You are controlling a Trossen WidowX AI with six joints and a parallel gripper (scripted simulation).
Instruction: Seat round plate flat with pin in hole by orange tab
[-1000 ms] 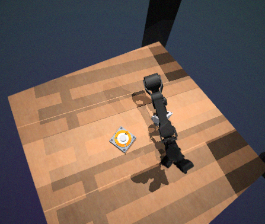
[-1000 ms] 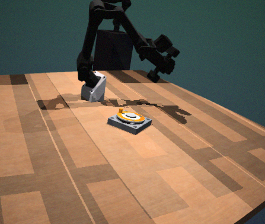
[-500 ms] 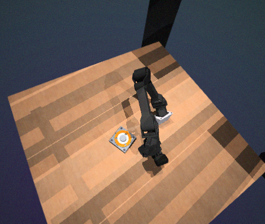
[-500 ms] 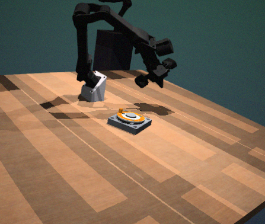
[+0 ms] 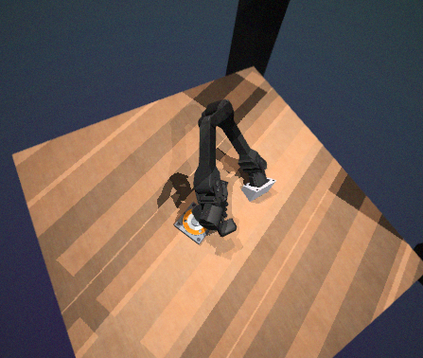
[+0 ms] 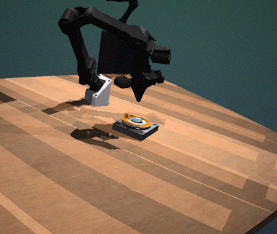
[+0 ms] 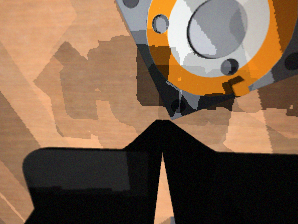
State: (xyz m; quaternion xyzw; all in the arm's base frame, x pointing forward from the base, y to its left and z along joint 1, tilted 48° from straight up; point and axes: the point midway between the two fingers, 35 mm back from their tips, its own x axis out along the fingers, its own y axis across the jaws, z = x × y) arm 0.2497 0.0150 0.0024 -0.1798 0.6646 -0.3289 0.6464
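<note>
Now: the dark grey square base 5 cm ahead of my gripper tip, 4 cm to the right of it and 6 cm below it.
</note>
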